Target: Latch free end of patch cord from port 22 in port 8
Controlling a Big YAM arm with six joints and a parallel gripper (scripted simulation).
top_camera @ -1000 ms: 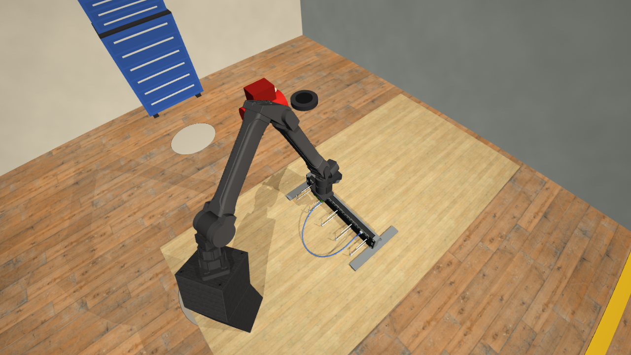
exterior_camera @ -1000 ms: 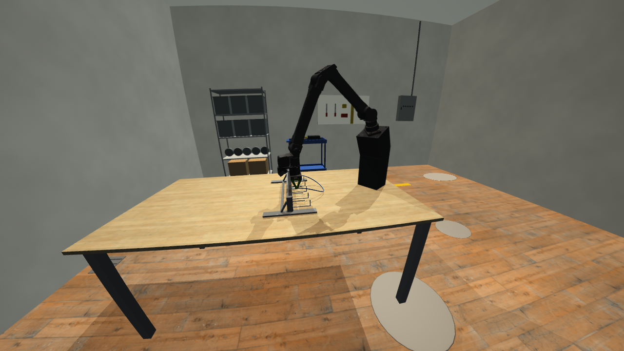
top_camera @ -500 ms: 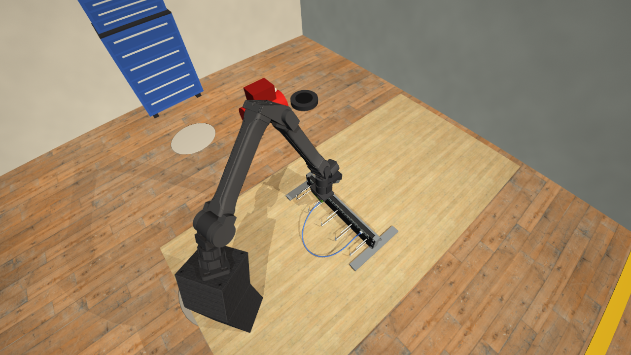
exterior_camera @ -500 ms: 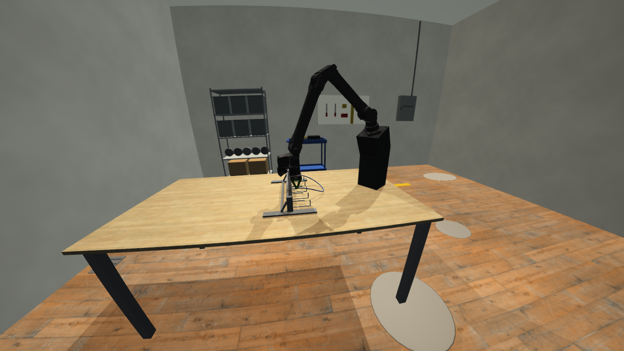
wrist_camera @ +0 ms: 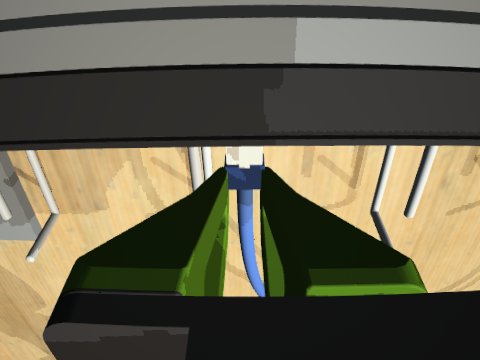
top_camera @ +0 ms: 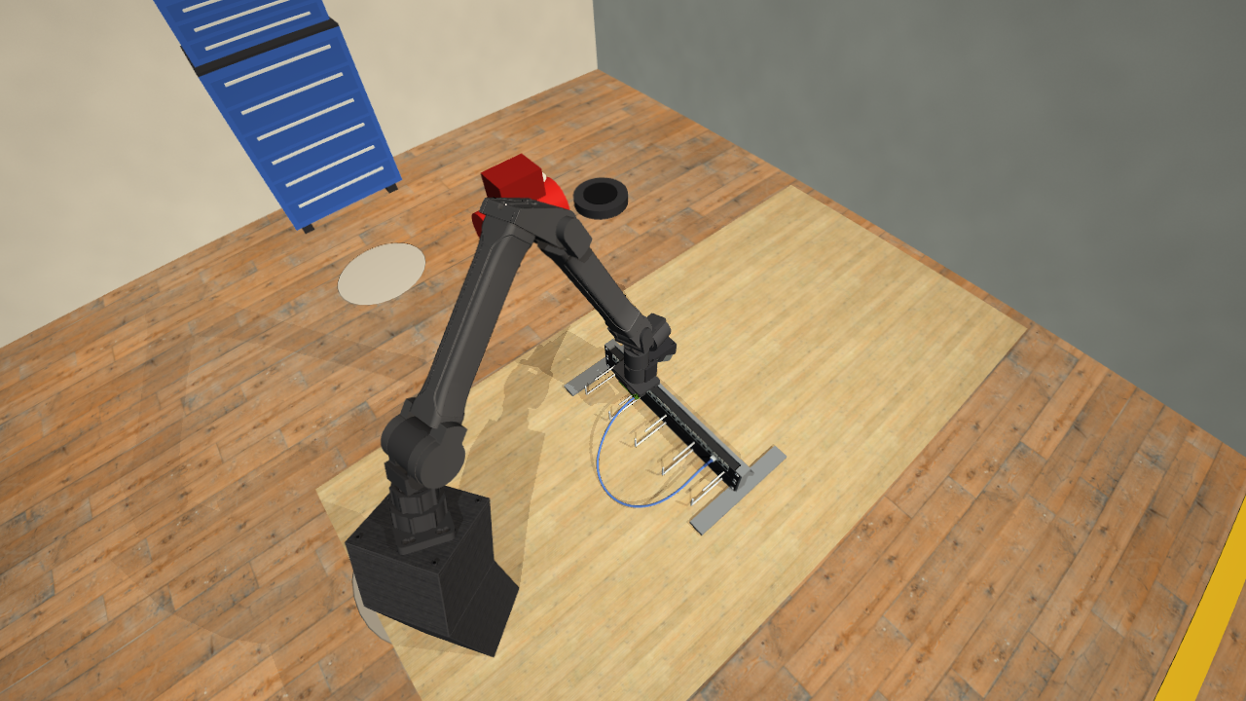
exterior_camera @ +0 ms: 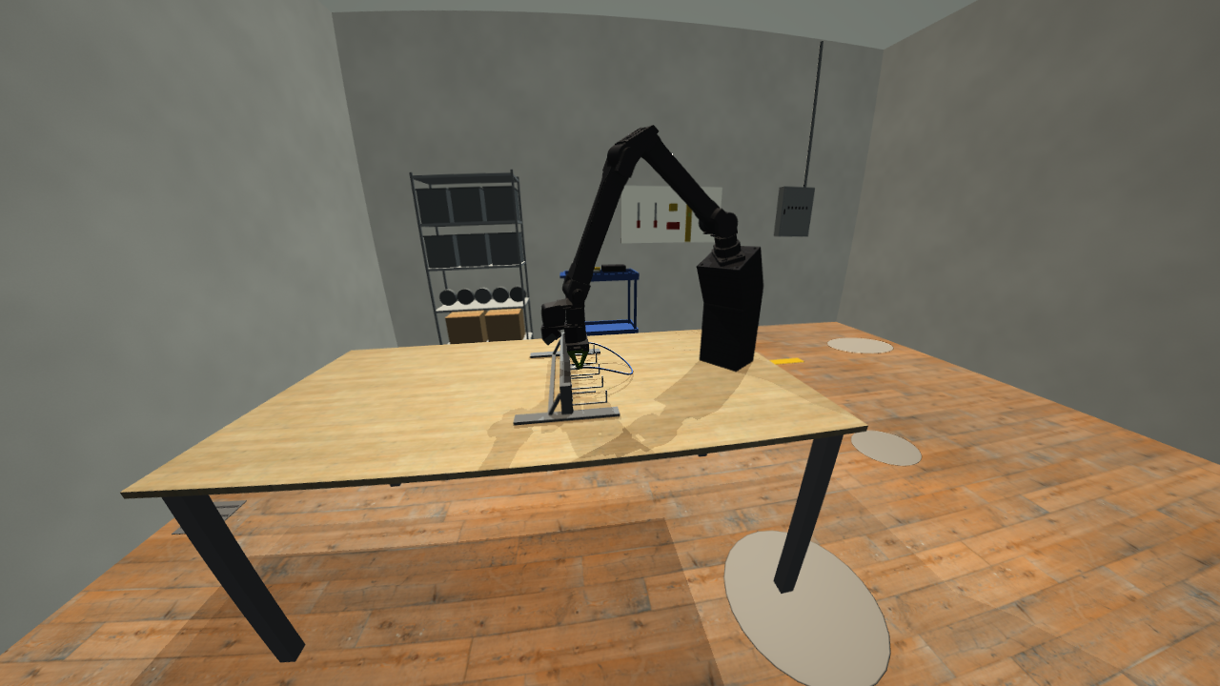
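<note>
Now: hand 20 mm short of the cord plug and 10 mm to the right of it.
</note>
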